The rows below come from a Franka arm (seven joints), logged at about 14 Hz.
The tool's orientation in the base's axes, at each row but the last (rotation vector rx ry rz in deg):
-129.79 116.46 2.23
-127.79 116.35 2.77
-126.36 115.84 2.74
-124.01 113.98 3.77
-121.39 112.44 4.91
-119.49 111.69 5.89
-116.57 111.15 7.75
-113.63 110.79 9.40
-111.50 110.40 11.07
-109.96 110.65 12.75
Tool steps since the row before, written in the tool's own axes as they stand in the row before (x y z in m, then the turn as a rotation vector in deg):
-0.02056 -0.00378 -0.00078 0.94 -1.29 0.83
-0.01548 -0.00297 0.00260 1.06 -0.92 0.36
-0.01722 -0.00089 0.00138 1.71 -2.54 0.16
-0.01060 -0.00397 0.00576 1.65 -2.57 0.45
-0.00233 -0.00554 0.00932 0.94 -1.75 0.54
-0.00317 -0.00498 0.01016 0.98 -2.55 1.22
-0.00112 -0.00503 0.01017 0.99 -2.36 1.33
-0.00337 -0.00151 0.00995 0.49 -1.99 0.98
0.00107 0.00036 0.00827 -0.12 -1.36 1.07
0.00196 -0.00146 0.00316 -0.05 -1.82 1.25
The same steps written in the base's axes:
0.00146 0.02069 0.00272 1.42 -0.72 -0.83
0.00161 0.01588 -0.00071 1.04 -0.93 -0.41
-0.00059 0.01727 0.00085 2.69 -1.46 -0.15
0.00354 0.01172 -0.00340 2.74 -1.35 -0.42
0.00644 0.00468 -0.00772 1.88 -0.69 -0.47
0.00607 0.00587 -0.00817 2.77 -0.52 -1.01
0.00644 0.00420 -0.00842 2.60 -0.50 -1.14
0.00298 0.00651 -0.00784 2.15 -0.14 -0.72
0.00114 0.00206 -0.00801 1.52 0.47 -0.69
0.00204 -0.00063 -0.00338 2.01 0.46 -0.80

